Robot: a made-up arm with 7 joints. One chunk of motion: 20 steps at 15 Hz.
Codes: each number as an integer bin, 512 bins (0 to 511) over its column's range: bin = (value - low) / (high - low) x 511, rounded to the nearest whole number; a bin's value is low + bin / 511 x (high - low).
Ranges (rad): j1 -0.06..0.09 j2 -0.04..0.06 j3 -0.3..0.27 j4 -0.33..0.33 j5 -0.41..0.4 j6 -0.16..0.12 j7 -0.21..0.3
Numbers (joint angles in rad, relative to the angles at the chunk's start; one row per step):
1: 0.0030 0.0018 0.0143 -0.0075 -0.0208 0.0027 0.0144
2: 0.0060 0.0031 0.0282 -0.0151 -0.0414 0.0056 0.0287
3: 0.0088 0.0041 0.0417 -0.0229 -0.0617 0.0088 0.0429
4: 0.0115 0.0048 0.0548 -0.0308 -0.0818 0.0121 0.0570
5: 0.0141 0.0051 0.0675 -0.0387 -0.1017 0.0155 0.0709
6: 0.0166 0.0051 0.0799 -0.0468 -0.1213 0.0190 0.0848
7: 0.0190 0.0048 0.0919 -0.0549 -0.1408 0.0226 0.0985
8: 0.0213 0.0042 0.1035 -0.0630 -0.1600 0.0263 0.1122
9: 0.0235 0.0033 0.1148 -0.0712 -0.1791 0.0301 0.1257
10: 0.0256 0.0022 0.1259 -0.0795 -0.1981 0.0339 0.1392
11: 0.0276 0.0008 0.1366 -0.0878 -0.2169 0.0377 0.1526
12: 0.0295 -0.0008 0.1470 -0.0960 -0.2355 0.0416 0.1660
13: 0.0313 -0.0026 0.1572 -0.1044 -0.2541 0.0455 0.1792
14: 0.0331 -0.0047 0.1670 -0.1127 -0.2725 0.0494 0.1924
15: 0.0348 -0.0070 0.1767 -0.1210 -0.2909 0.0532 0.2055
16: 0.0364 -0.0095 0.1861 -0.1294 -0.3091 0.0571 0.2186
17: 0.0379 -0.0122 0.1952 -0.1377 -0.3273 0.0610 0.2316
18: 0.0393 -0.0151 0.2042 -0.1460 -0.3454 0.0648 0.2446
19: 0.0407 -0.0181 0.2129 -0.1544 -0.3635 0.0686 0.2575
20: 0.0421 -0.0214 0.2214 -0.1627 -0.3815 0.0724 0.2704
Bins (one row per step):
1: 215 214 282 250 246 297 225
2: 225 220 294 244 233 302 239
3: 234 225 306 238 220 308 253
4: 244 229 318 232 207 314 268
5: 252 230 329 226 194 320 281
6: 261 230 341 219 182 327 295
7: 269 229 351 213 170 333 309
8: 277 226 362 207 158 340 323
9: 284 221 372 200 146 347 336
10: 292 216 382 194 134 354 350
11: 298 208 391 188 122 361 363
12: 305 200 401 181 110 368 377
13: 311 191 410 175 98 375 390
14: 317 180 419 168 87 382 403
15: 323 169 427 162 75 389 416
16: 328 156 436 155 64 396 429
17: 334 142 444 149 52 403 442
18: 338 127 452 142 41 410 455
19: 343 112 460 136 29 417 468
20: 348 95 467 130 18 424 481

